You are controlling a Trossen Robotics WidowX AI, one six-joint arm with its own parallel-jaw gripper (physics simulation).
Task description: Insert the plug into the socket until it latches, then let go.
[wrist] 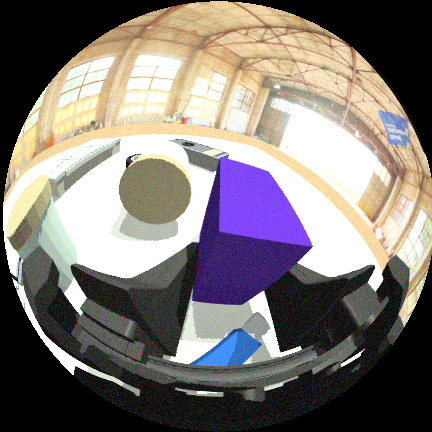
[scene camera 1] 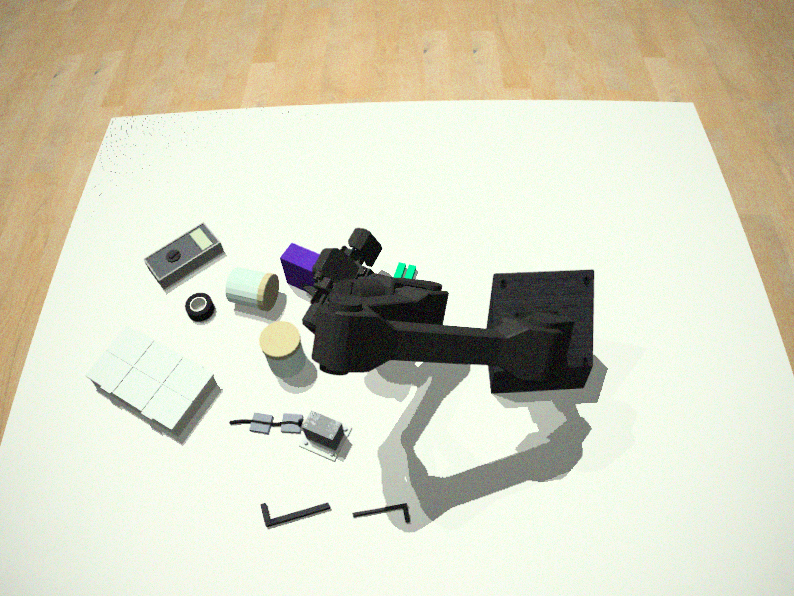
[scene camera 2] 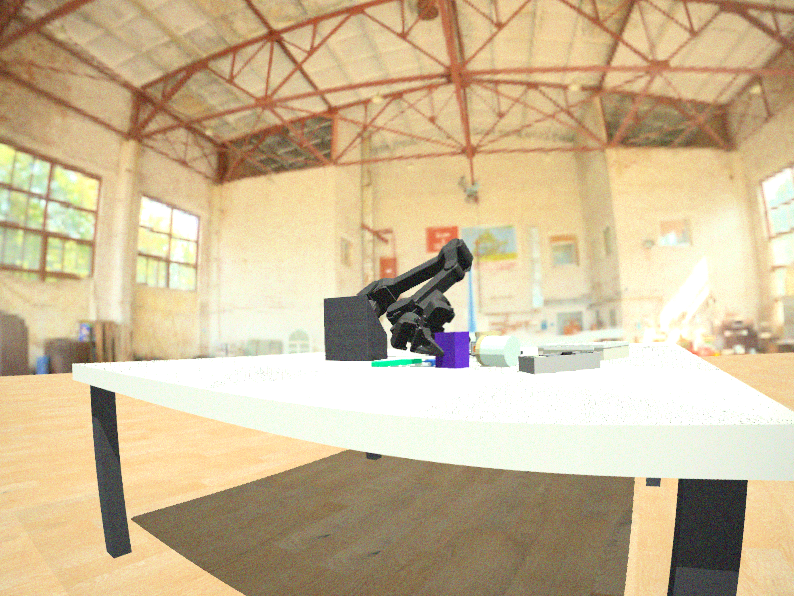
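Seen in the pictures: gripper, fingertip midpoint: (wrist: 227,248) (scene camera 1: 307,274) (scene camera 2: 451,356); arm's base at its link origin: (scene camera 1: 536,332) (scene camera 2: 361,320).
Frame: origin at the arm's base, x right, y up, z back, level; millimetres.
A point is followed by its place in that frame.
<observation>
My gripper (scene camera 1: 319,276) {x 188, y -87, z -348 mm} (scene camera 2: 422,343) (wrist: 227,248) {x 188, y -87, z -348 mm} is low over the table and shut on a purple block (scene camera 1: 299,263) {x 175, y -38, z -354 mm} (scene camera 2: 453,349) {x 218, y -72, z -365 mm} (wrist: 250,225) {x 165, y -38, z -328 mm}, one finger on each of its sides. The block sits at table level, turned corner-on in the wrist view. A blue plug with a grey tip (wrist: 227,348) {x 156, y -98, z -288 mm} lies on the table under my wrist, just behind the block. A small green piece (scene camera 1: 405,271) {x 191, y -99, z -181 mm} (scene camera 2: 397,362) {x 166, y -103, z -209 mm} lies on the table beside my arm.
A jar lying on its side (scene camera 1: 252,287) {x 142, y -52, z -432 mm} (wrist: 155,189) {x 151, y -73, z -406 mm} and an upright jar (scene camera 1: 281,345) {x 22, y -40, z -375 mm} (wrist: 28,217) are close to the block's left. Farther left are a grey device (scene camera 1: 183,254) {x 246, y -85, z -575 mm}, a tape roll (scene camera 1: 200,306) {x 153, y -109, z -539 mm} and a white tiled block (scene camera 1: 149,379) {x -9, y -76, z -593 mm}. A small connector assembly (scene camera 1: 324,432) {x -111, y -66, z -310 mm} and two black L-keys (scene camera 1: 291,514) {x -221, y -103, z -360 mm} (scene camera 1: 385,510) {x -218, y -106, z -227 mm} lie in front.
</observation>
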